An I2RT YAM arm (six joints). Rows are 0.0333 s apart.
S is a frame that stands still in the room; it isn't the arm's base.
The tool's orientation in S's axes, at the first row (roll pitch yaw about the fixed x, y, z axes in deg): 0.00 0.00 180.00
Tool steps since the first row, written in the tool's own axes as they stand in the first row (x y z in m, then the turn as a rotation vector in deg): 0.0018 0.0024 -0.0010 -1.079 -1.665 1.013; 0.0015 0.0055 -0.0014 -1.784 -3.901 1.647; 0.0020 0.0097 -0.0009 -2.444 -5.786 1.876; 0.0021 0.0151 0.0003 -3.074 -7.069 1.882; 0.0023 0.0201 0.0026 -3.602 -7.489 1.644; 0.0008 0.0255 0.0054 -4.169 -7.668 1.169; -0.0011 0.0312 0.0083 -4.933 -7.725 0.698; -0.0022 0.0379 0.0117 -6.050 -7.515 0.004
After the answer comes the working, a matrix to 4 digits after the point.
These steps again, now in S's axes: -0.0018 -0.0024 -0.0010 1.079 1.665 1.013; -0.0015 -0.0055 -0.0014 1.784 3.901 1.647; -0.0020 -0.0097 -0.0009 2.444 5.786 1.876; -0.0021 -0.0151 0.0003 3.074 7.069 1.882; -0.0023 -0.0201 0.0026 3.602 7.489 1.644; -0.0008 -0.0255 0.0054 4.169 7.668 1.169; 0.0011 -0.0312 0.0083 4.933 7.725 0.698; 0.0022 -0.0379 0.0117 6.050 7.515 0.004
The tool's axes in the first row as the columns of a matrix, in S's axes (rounded; the answer above uses it unrounded):
-1.0000 0.0000 0.0000
0.0000 -1.0000 0.0000
0.0000 0.0000 1.0000

